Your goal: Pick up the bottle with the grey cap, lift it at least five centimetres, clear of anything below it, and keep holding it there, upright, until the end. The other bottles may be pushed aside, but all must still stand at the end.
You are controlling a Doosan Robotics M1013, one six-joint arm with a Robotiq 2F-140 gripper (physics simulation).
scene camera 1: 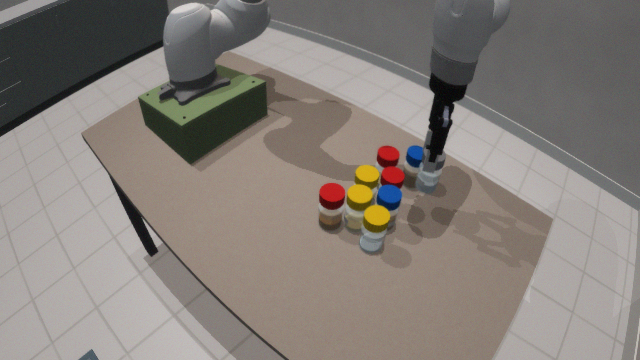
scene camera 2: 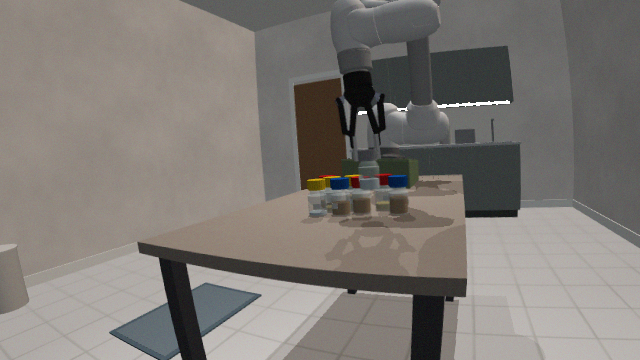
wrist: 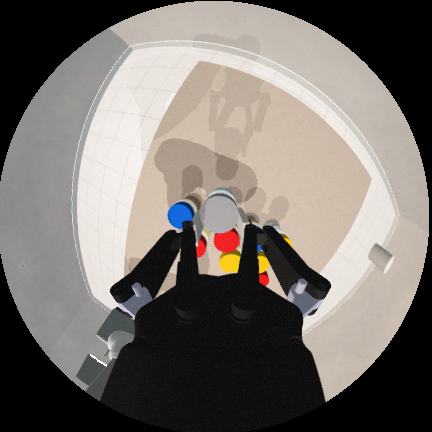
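Observation:
The bottle with the grey cap is upright and raised off the table. In scene camera 2 its cap is well above the other caps, and its base is at about the height of their caps. My gripper points down and is shut on this bottle, with one finger on each side near the cap. A blue-capped bottle stands close beside it. A red-capped bottle also stands near. The fingers partly hide the held bottle in scene camera 1.
More bottles stand upright: yellow-capped ones, a blue-capped one and red-capped ones. The arm's green base block is on the brown table.

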